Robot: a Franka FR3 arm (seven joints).
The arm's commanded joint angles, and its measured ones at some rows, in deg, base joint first. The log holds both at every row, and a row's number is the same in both.
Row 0, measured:
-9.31 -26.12 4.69 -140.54 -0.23 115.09 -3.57
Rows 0 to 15, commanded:
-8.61 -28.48 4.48 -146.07 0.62 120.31 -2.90
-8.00 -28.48 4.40 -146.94 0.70 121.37 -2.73
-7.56 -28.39 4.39 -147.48 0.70 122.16 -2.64
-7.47 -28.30 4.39 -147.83 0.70 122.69 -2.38
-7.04 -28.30 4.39 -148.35 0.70 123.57 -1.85
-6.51 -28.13 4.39 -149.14 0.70 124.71 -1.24
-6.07 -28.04 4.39 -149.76 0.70 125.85 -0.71
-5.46 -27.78 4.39 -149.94 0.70 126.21 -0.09
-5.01 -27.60 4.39 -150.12 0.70 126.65 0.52
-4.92 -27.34 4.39 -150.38 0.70 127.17 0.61
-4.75 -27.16 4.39 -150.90 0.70 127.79 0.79
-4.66 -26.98 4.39 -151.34 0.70 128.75 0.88
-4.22 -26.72 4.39 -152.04 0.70 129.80 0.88
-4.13 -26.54 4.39 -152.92 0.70 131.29 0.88
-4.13 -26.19 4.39 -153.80 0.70 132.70 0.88
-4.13 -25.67 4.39 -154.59 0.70 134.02 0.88
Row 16, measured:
-4.93 -26.09 4.67 -151.18 -0.22 129.24 0.14
